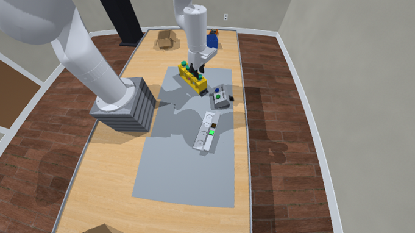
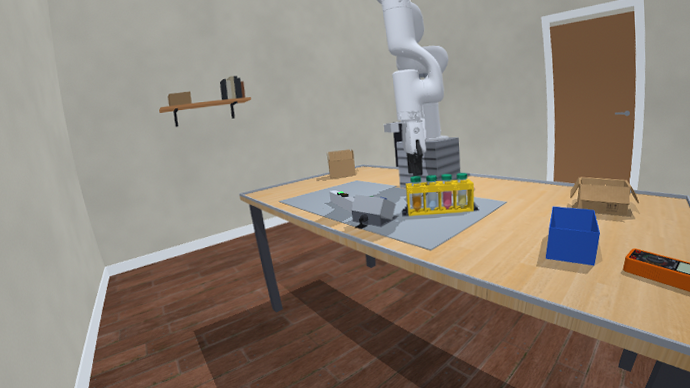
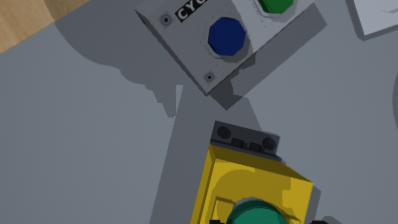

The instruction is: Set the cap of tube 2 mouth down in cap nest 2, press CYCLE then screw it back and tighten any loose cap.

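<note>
The green key is 130 mm ahead of my hand, 80 mm to the right of it and 80 mm below it. The rest, counted from my hand: green cap: 80 mm behind, 60 mm to the left, 40 mm below; then key housing: 140 mm ahead, 100 mm below, 50 mm to the right; then blue key: 110 mm ahead, 80 mm below, 30 mm to the right.
</note>
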